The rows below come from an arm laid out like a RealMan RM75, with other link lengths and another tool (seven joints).
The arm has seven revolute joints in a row. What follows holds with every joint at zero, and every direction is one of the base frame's.
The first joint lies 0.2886 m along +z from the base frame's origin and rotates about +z.
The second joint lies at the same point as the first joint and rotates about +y.
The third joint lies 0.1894 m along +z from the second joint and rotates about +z.
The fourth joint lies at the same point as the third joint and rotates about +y.
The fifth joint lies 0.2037 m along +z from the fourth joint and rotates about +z.
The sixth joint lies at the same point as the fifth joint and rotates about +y.
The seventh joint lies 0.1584 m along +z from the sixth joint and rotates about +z.
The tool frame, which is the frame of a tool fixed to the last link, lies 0.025 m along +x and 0.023 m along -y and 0.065 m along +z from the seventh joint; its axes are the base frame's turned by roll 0, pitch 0.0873 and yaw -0.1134 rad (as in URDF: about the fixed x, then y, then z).
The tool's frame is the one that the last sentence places.
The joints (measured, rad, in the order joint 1, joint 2, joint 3, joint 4, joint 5, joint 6, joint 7), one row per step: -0.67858, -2.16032, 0.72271, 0.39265, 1.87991, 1.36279, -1.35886; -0.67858, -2.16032, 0.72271, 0.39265, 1.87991, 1.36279, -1.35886; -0.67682, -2.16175, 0.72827, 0.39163, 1.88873, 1.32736, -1.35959; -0.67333, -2.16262, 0.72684, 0.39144, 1.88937, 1.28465, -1.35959; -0.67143, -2.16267, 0.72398, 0.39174, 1.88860, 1.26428, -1.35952; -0.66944, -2.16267, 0.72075, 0.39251, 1.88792, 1.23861, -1.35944; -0.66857, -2.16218, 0.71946, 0.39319, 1.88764, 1.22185, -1.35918; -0.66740, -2.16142, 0.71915, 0.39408, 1.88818, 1.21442, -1.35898; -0.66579, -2.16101, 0.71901, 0.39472, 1.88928, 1.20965, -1.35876; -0.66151, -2.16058, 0.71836, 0.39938, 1.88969, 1.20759, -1.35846; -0.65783, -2.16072, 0.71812, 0.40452, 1.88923, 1.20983, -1.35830; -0.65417, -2.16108, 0.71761, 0.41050, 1.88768, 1.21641, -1.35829; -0.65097, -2.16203, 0.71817, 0.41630, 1.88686, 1.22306, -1.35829; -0.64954, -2.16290, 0.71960, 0.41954, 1.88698, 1.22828, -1.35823; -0.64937, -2.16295, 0.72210, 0.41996, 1.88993, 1.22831, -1.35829
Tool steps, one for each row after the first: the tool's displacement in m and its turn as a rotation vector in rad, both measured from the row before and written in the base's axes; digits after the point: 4 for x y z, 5 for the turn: 0.0000, 0.0000, 0.0000, 0.00000, 0.00000, 0.00000; -0.0068, 0.0029, -0.0032, 0.00888, 0.02940, 0.01788; -0.0082, 0.0059, -0.0002, 0.02341, 0.02490, 0.02871; -0.0041, 0.0033, 0.0007, 0.01368, 0.01040, 0.01520; -0.0051, 0.0041, 0.0010, 0.01708, 0.01372, 0.01833; -0.0033, 0.0027, 0.0008, 0.01101, 0.01005, 0.01080; -0.0019, 0.0012, 0.0006, 0.00514, 0.00578, 0.00486; -0.0016, 0.0005, 0.0002, 0.00287, 0.00433, 0.00363; -0.0018, 0.0006, 0.0013, 0.00519, 0.00342, 0.00293; -0.0006, 0.0001, 0.0012, 0.00304, 0.00003, -0.00031; 0.0004, -0.0002, 0.0014, 0.00193, -0.00347, -0.00277; 0.0007, -0.0005, 0.0009, 0.00026, -0.00292, -0.00397; 0.0009, -0.0007, 0.0001, -0.00193, -0.00176, -0.00429; -0.0002, -0.0006, -0.0008, -0.00311, 0.00362, -0.00218
